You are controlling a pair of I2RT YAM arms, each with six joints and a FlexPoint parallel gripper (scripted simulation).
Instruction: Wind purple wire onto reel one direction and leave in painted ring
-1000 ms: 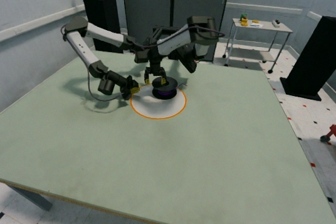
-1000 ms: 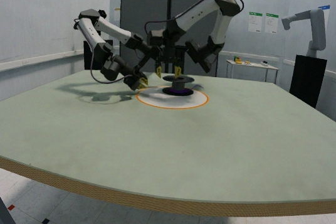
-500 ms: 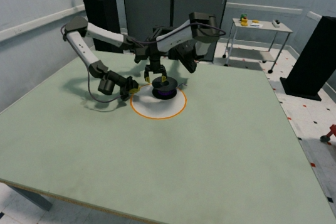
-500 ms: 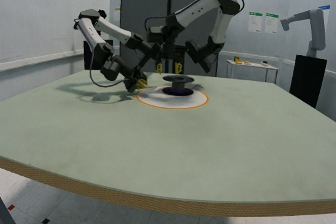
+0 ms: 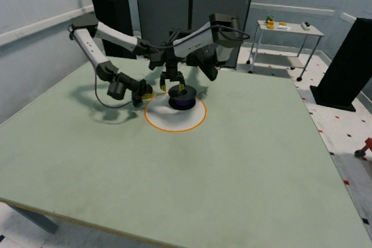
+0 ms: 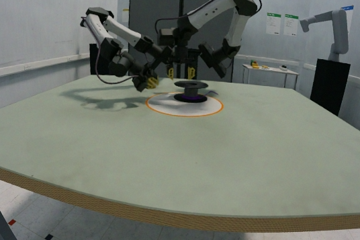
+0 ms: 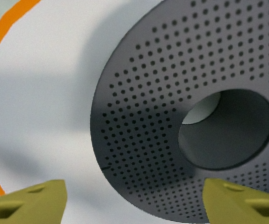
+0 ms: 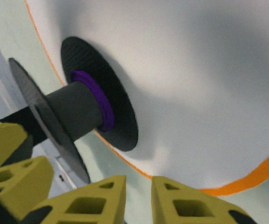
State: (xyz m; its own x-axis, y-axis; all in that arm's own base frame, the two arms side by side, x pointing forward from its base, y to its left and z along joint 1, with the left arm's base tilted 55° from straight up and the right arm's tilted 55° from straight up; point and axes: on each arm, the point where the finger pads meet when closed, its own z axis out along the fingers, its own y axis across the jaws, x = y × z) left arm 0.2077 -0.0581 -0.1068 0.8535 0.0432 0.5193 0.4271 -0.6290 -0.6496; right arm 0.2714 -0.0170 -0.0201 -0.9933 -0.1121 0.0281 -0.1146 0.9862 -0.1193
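Observation:
Now: the black reel 40 mm behind my left hand, 40 mm to the left of it and 60 mm below it. Round my left hand: orange ring (40 mm ahead, 30 mm to the left, 90 mm below).

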